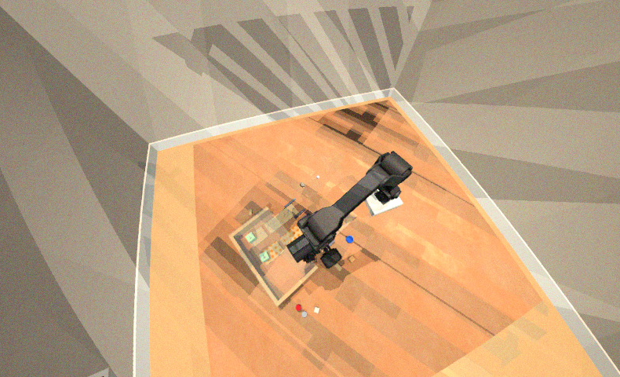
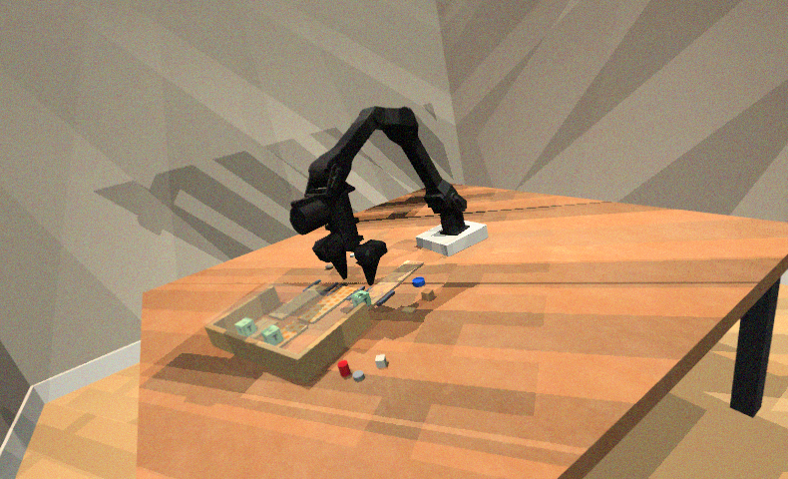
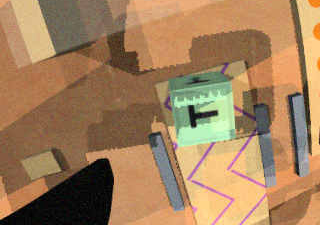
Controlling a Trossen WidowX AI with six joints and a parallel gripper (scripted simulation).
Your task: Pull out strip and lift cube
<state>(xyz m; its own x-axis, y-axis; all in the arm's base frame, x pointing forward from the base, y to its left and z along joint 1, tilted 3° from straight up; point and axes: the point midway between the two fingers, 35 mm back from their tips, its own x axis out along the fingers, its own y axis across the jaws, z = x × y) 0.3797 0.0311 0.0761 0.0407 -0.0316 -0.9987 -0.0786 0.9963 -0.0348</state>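
Now: gripper tip 140 mm past the blue disc, 50 mm to the right of it and 60 mm above it. Also, from my gripper tip: red cylinder 170 mm ahead, 150 mm to the left, 50 mm below; orange-dotted strip 40 mm ahead, 90 mm to the right, 60 mm below.
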